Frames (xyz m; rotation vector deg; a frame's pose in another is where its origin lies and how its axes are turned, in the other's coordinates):
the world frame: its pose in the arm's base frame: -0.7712 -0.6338 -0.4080 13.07 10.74 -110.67
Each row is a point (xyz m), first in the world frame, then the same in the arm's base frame.
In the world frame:
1: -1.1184 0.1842 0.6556
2: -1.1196 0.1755 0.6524
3: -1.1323 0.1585 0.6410
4: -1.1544 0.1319 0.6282
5: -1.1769 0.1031 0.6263
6: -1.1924 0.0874 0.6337
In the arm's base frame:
1: -0.2479 0.1514 0.4998
2: -0.2554 0.1564 0.4972
3: -0.2659 0.1767 0.4897
4: -0.2820 0.2093 0.4833
5: -0.3007 0.2404 0.4877
6: -0.3103 0.2583 0.4990

